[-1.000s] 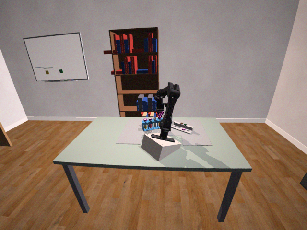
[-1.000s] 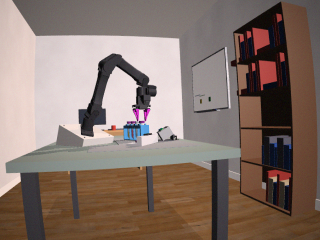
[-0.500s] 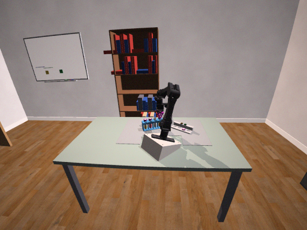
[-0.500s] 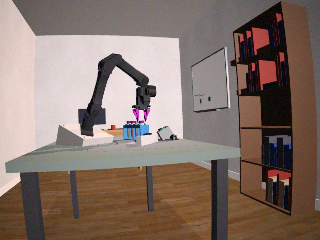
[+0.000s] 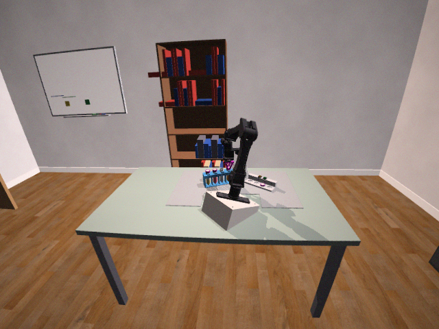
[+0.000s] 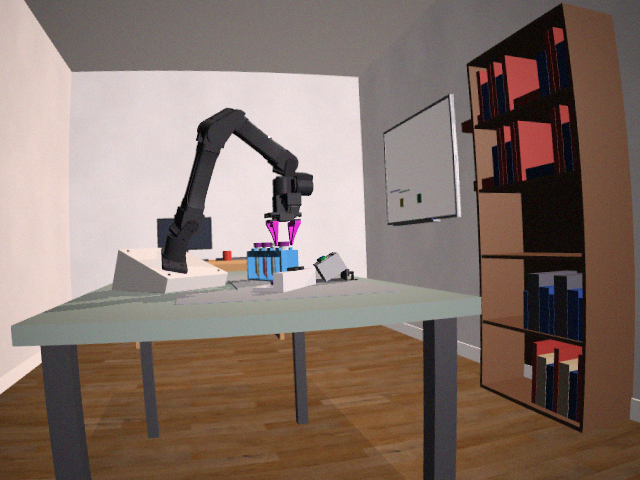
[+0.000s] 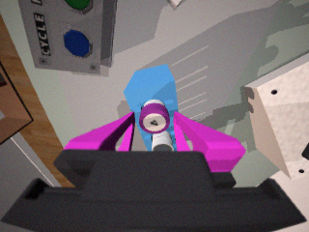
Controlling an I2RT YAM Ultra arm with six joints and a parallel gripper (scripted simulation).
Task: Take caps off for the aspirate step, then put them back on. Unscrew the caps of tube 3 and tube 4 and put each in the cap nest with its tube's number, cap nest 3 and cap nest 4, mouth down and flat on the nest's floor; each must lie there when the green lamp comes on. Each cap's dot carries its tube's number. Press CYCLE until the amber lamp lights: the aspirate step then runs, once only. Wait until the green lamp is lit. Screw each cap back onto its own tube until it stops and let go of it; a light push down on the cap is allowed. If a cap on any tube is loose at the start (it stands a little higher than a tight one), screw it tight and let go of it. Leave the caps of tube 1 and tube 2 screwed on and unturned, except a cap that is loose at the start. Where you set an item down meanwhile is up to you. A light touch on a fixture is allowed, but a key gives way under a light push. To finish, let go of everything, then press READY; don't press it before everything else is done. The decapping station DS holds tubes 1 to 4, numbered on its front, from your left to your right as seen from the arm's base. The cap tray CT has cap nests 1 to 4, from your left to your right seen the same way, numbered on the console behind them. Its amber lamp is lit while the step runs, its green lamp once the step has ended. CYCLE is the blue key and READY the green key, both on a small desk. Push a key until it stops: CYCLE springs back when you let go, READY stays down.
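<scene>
The purple cap lies right at my hand. Round my hand: grey key desk: 100 mm ahead, 90 mm to the right, 60 mm below; then blue cycle key: 90 mm ahead, 70 mm to the right, 50 mm below; then green ready key: 110 mm to the right, 80 mm ahead, 50 mm below.
</scene>
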